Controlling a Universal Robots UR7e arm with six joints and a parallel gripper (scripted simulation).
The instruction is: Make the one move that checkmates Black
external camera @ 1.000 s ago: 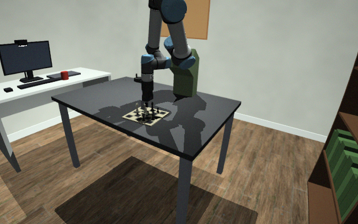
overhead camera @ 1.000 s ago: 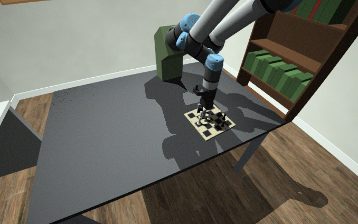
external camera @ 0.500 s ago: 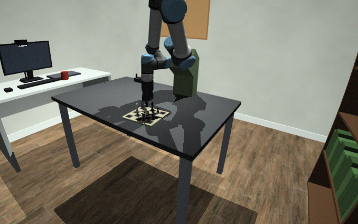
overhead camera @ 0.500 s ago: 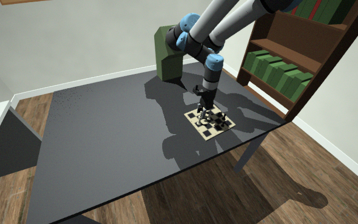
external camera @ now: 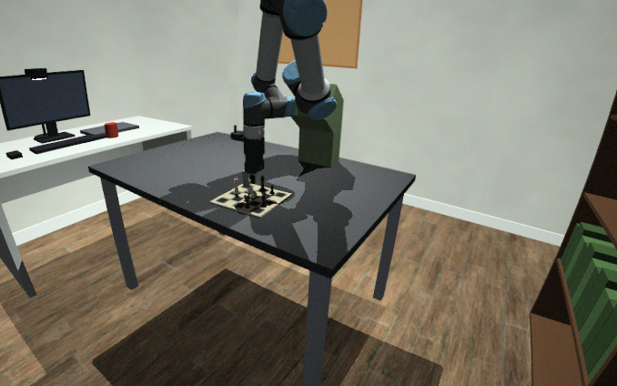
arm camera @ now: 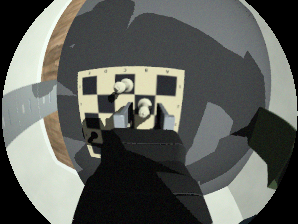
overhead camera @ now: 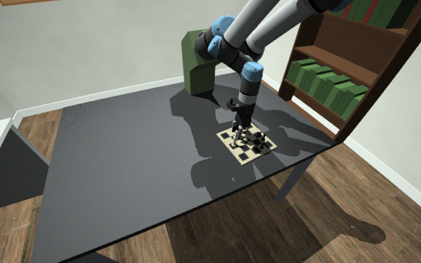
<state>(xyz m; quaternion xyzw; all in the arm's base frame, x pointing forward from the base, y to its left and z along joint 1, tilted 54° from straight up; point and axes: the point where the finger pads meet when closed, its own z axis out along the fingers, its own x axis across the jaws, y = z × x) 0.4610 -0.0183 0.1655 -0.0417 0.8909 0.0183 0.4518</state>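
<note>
My hand is 4 cm short of the white piece, 3 cm to the left of it and 1 cm above it. The rest, counted from my hand: chessboard (5 cm below, 4 cm to the left, 3 cm ahead); black piece (4 cm behind, 3 cm to the left, 1 cm below).
</note>
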